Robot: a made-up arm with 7 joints.
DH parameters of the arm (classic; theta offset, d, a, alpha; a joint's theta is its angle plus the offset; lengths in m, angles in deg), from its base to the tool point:
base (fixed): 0 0 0 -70
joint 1: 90 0 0 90
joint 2: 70 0 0 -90
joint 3: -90 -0.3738 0.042 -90
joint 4: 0 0 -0.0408 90
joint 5: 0 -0.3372 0 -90
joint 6: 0 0 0 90
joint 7: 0 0 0 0
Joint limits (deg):
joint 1: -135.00..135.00
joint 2: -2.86..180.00
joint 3: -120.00..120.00
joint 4: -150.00..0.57
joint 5: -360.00..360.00
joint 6: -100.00..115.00
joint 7: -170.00..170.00
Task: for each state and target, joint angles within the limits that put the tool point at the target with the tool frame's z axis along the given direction. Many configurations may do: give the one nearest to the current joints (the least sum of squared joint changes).
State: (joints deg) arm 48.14 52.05 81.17 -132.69 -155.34 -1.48 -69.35
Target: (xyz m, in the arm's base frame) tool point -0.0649 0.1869 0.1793 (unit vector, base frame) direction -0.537 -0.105 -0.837
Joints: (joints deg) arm 51.12 49.25 119.70 -149.88 -156.82 -25.09 -69.35
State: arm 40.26 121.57 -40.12 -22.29 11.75 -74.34 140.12
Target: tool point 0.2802 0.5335 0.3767 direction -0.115 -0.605 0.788
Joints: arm 39.68 145.98 -48.18 -27.08 2.78 -71.18 140.12
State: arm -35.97 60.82 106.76 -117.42 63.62 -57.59 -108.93
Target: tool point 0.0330 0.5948 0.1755 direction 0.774 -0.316 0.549
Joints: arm -58.52 70.97 92.54 -73.04 76.10 -71.54 -108.93
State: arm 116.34 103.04 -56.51 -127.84 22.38 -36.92 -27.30
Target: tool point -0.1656 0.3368 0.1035 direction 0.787 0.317 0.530
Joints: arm 102.18 144.55 -80.96 -127.64 51.62 -39.03 -27.30
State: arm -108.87 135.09 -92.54 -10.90 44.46 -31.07 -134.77
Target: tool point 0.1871 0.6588 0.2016 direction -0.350 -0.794 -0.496
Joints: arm -76.46 96.87 -72.94 -4.94 73.05 -14.29 -134.77
